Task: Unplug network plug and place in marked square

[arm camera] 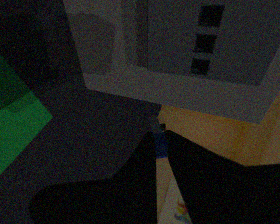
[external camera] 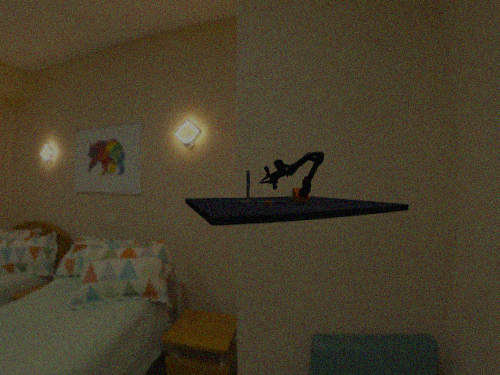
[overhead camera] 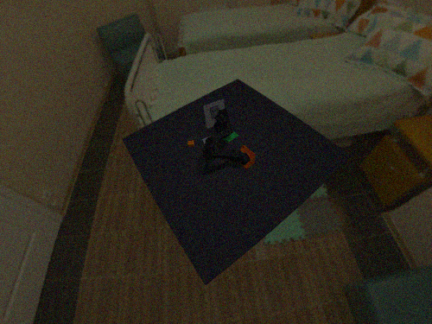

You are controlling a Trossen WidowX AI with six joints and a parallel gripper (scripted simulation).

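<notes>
My gripper tip is now 40 mm past the green marked square and 150 mm above it. From my gripper tip the other things lie so: network plug 10 mm ahead; then orange block 30 mm ahead, 300 mm to the left, 140 mm below; then upright panel 110 mm ahead, 30 mm to the left, 40 mm below.
</notes>
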